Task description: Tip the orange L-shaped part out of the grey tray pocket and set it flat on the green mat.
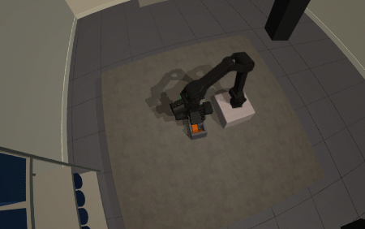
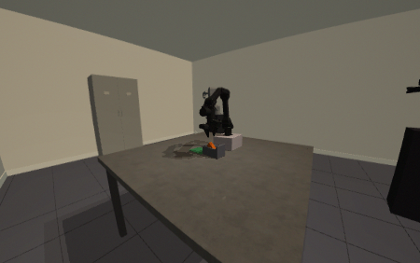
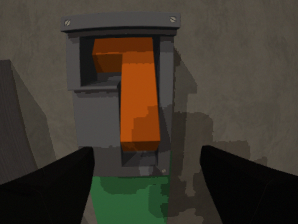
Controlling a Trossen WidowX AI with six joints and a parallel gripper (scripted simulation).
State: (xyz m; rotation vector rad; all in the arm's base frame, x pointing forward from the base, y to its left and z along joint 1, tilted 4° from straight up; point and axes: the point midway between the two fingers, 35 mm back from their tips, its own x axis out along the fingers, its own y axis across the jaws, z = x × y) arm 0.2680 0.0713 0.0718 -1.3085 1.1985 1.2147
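My gripper tip is 100 mm above the orange L-shaped part, 30 mm to the right of it and 20 mm past it. The rest, counted from my gripper tip: green mat (160 mm below, 150 mm to the right, 10 mm behind).
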